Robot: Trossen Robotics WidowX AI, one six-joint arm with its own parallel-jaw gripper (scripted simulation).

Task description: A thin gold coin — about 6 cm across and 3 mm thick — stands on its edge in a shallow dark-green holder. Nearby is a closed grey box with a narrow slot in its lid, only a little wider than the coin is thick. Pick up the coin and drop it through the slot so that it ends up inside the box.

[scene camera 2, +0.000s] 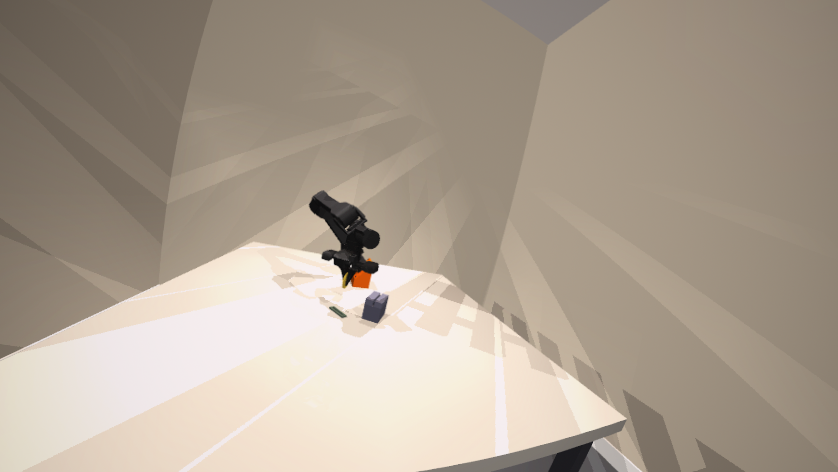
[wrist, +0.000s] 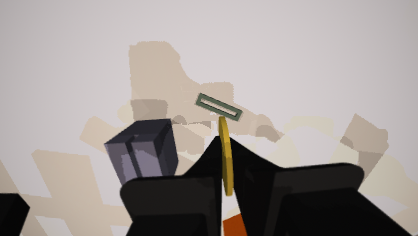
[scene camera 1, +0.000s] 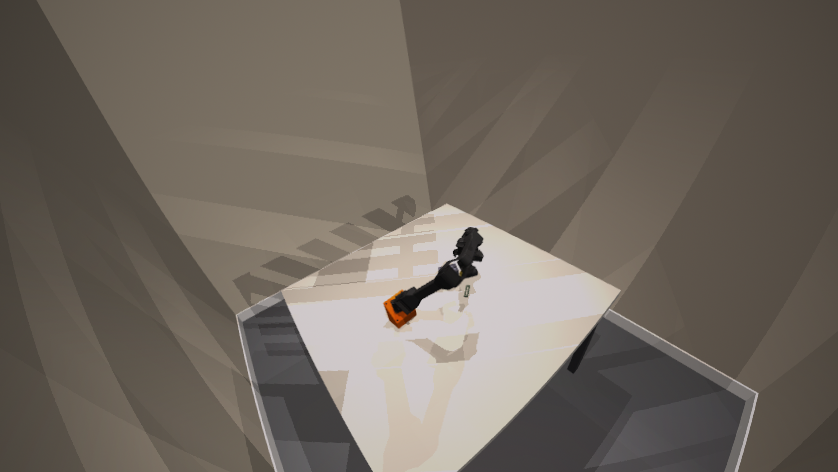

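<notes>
The gripper (scene camera 2: 345,285) is in the wrist view (wrist: 221,140) as well, and it's carrying a gold coin (wrist: 227,171).
</notes>
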